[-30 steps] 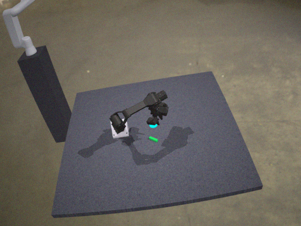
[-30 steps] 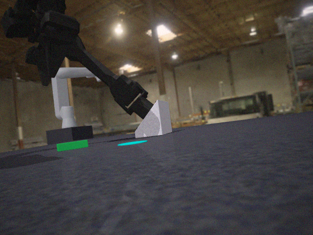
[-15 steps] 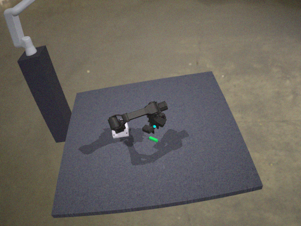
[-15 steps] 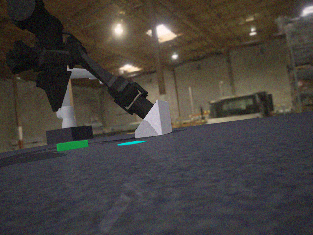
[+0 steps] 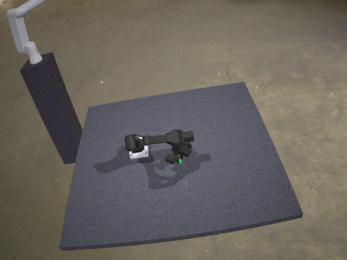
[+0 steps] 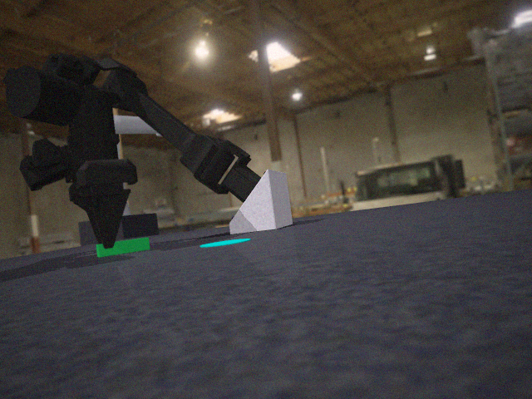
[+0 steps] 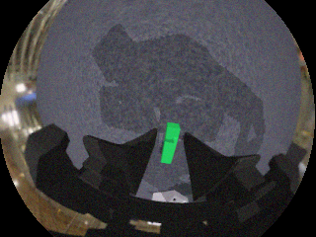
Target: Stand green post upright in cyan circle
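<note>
Right now the cyan circle is 170 mm to the left of my gripper tip, 10 mm below it and 10 mm behind it. Also, from my gripper tip: green post 20 mm behind, 10 mm to the left.
</note>
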